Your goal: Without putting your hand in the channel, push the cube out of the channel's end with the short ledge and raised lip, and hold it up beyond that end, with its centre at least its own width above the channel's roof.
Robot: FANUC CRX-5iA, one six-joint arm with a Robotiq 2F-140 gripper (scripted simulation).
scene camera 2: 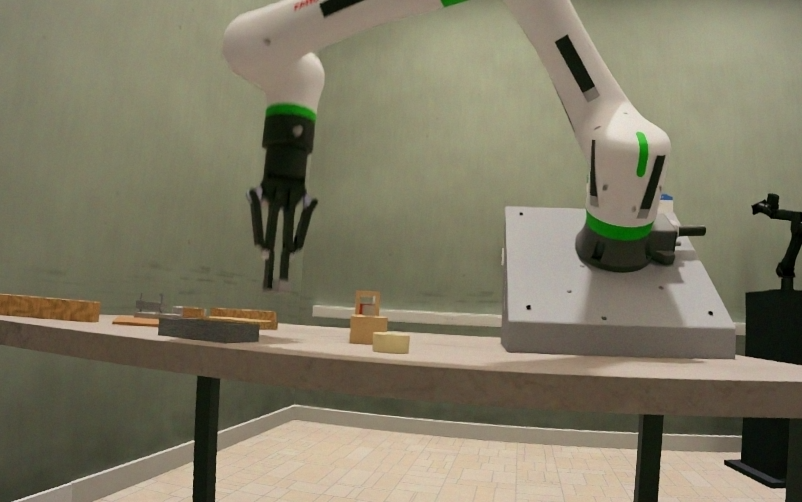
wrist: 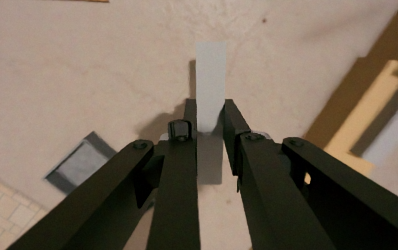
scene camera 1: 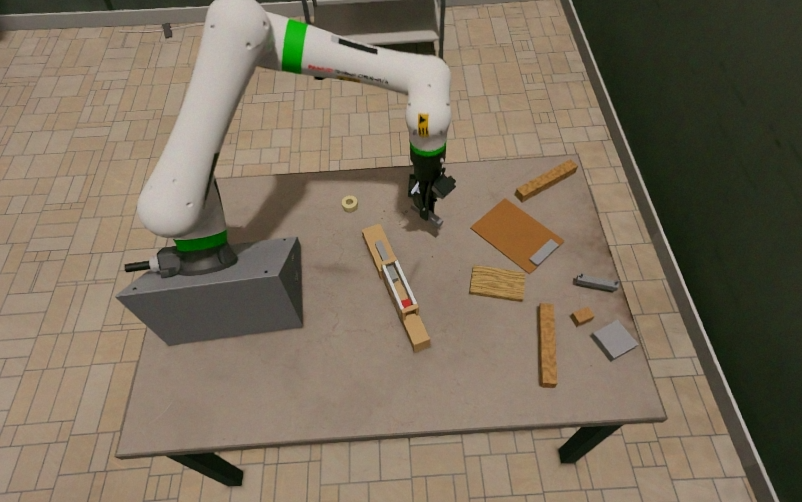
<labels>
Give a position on a grey tile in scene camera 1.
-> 613,340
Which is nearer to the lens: the orange board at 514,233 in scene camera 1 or the long wood stick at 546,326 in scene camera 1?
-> The long wood stick.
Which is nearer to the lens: the long wood stick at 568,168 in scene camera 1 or the wood plank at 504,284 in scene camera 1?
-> The wood plank.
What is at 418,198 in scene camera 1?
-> The gripper.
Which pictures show the gripper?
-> Scene camera 2, the wrist view and scene camera 1: all of them.
</labels>
